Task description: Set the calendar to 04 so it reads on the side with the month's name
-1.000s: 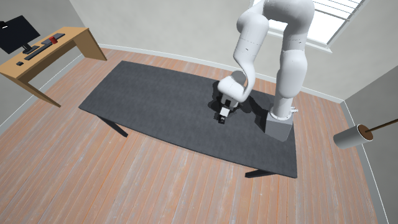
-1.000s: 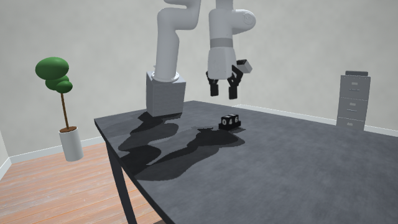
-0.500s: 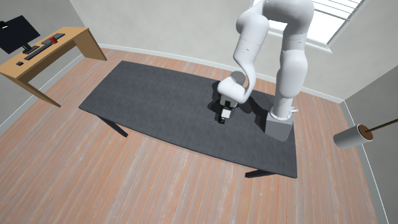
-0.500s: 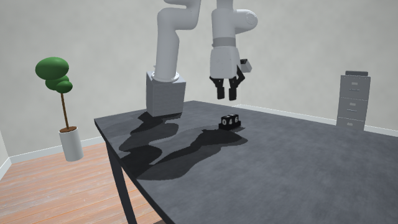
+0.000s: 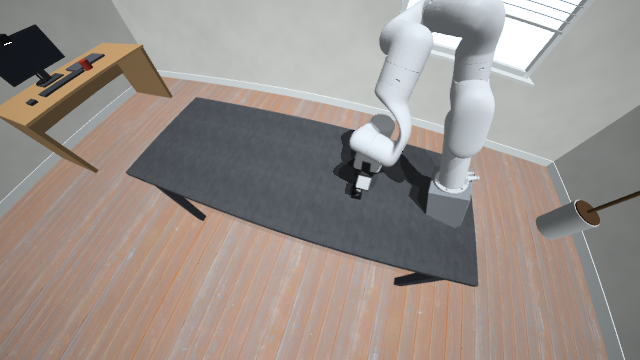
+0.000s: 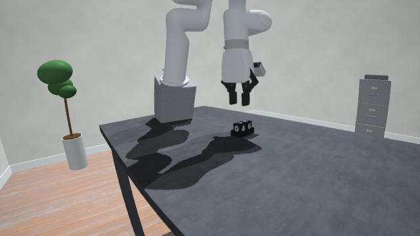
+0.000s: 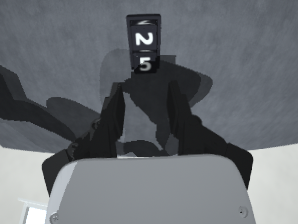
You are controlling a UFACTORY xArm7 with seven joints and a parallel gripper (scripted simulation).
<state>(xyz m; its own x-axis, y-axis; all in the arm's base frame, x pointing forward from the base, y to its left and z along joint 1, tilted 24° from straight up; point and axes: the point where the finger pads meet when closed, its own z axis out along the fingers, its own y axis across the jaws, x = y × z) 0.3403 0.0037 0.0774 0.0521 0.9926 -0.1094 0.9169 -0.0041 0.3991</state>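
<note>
Right now the black number cube is 90 mm below my hand and 30 mm to the left of it. Round my hand: black calendar tray (110 mm below, 20 mm to the left).
</note>
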